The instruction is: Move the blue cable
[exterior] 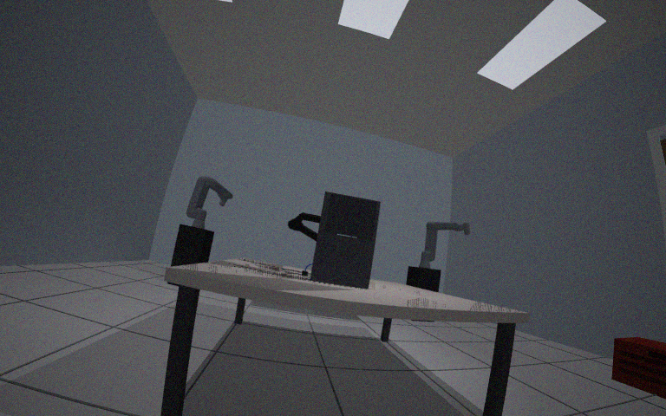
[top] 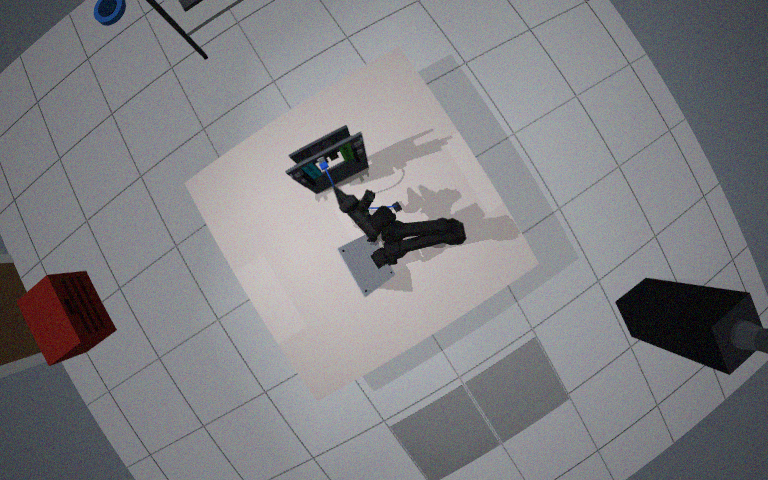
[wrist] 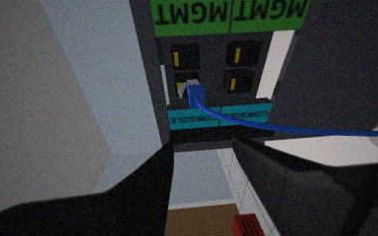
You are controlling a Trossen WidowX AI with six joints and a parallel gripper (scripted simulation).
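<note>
Now: gripper tip 120 mm short of the blue plug and 10 mm to the left of it.
</note>
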